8 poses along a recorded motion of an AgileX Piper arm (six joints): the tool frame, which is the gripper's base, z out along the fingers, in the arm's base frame.
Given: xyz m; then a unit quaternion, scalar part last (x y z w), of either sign.
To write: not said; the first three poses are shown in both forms.
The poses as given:
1: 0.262 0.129 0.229 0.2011 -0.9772 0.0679 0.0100
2: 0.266 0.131 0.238 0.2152 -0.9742 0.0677 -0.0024
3: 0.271 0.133 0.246 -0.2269 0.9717 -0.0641 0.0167
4: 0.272 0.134 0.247 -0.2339 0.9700 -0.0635 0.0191
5: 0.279 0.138 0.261 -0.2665 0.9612 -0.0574 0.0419
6: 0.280 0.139 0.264 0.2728 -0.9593 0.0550 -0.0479
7: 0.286 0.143 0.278 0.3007 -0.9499 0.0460 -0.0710
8: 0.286 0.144 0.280 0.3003 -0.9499 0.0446 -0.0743
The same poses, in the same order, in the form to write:
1: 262 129 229; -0.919 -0.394 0.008; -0.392 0.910 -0.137; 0.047 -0.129 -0.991
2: 266 131 238; -0.907 -0.419 0.034; -0.420 0.898 -0.131; 0.024 -0.133 -0.991
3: 271 133 246; -0.896 -0.439 0.062; -0.443 0.889 -0.117; -0.003 -0.132 -0.991
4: 272 134 247; -0.890 -0.451 0.067; -0.456 0.883 -0.114; -0.007 -0.132 -0.991
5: 279 138 261; -0.854 -0.508 0.111; -0.517 0.851 -0.088; -0.050 -0.133 -0.990
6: 280 139 264; -0.847 -0.518 0.122; -0.529 0.845 -0.079; -0.062 -0.132 -0.989
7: 286 143 278; -0.809 -0.565 0.163; -0.578 0.815 -0.045; -0.107 -0.130 -0.986
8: 286 144 280; -0.809 -0.564 0.168; -0.577 0.816 -0.040; -0.114 -0.129 -0.985
